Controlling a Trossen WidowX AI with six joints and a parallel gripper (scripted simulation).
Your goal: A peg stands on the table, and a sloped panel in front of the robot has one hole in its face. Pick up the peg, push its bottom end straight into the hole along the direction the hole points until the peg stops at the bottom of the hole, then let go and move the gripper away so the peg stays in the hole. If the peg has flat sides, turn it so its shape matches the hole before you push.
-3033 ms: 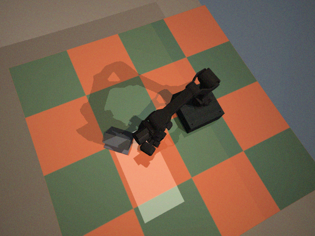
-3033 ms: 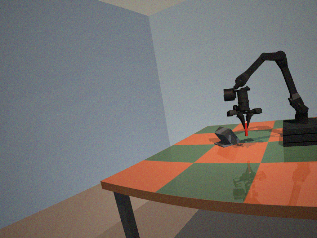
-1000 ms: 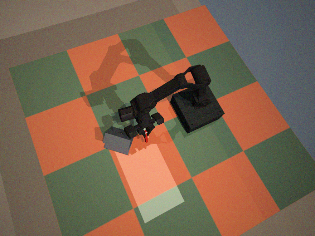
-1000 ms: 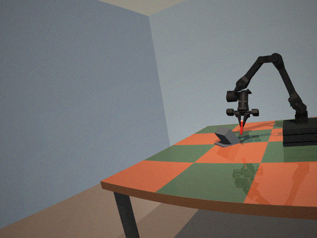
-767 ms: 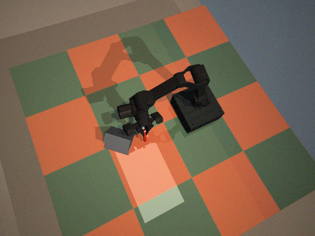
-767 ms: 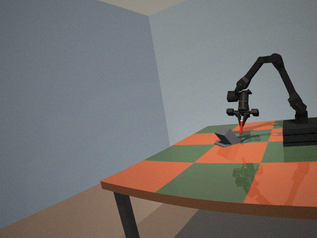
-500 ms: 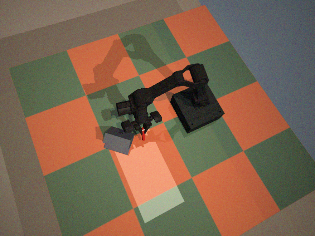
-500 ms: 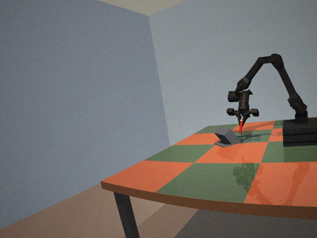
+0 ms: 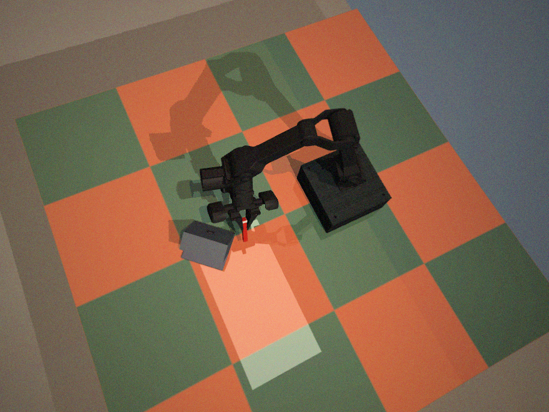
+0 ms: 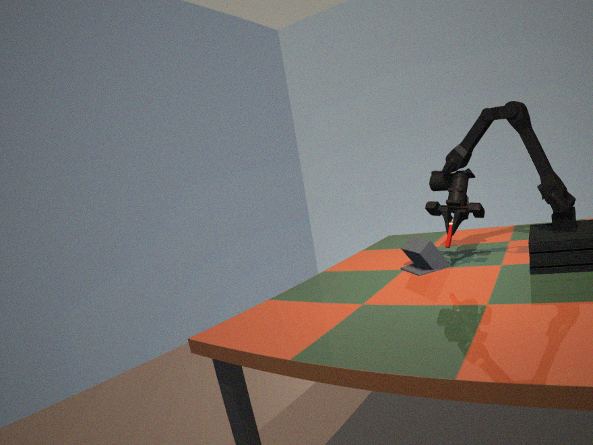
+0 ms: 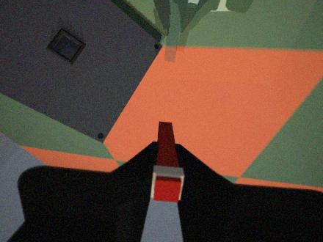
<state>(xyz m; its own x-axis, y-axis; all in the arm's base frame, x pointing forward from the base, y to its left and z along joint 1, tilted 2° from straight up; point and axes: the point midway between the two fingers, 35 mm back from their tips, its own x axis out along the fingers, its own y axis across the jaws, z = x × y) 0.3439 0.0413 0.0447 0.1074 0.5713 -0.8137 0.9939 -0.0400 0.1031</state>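
The grey sloped panel is 100 mm ahead of my gripper tip, 20 mm to the right of it and 70 mm below it. From my gripper tip the other things lie so: red square peg 10 mm to the right, 10 mm above.
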